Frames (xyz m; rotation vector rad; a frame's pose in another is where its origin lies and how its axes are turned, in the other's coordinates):
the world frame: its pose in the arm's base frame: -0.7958 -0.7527 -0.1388 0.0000 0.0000 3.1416
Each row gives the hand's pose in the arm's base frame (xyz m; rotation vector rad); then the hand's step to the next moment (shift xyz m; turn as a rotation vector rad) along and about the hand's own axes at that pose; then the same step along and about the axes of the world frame.
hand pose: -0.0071 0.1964 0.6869 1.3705 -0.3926 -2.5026
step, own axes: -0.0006 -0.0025 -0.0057 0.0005 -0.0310 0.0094
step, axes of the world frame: -0.0049 -0.0019 -0.0034 0.0112 -0.0297 -0.0065
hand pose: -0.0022 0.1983 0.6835 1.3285 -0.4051 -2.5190
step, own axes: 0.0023 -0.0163 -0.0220 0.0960 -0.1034 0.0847
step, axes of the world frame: -0.0154 -0.0116 -0.0196 0.1334 -0.0717 -0.0644
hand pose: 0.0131 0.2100 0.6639 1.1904 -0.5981 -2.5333
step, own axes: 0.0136 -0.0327 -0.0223 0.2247 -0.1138 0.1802
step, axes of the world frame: -0.0065 -0.0175 -0.0375 0.2886 -0.0512 -0.1000
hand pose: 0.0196 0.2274 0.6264 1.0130 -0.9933 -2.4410
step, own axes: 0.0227 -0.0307 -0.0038 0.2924 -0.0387 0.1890
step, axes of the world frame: 0.0139 -0.0082 -0.0348 0.3404 0.0328 -0.0760
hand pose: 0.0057 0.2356 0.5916 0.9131 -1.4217 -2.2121
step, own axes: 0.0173 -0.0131 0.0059 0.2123 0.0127 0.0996
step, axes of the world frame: 0.0160 0.0008 -0.0158 0.2233 0.0666 -0.0292
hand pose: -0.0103 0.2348 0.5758 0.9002 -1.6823 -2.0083
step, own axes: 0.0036 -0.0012 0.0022 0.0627 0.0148 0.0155
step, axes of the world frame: 0.0040 0.0004 -0.0018 0.0579 0.0323 0.0009
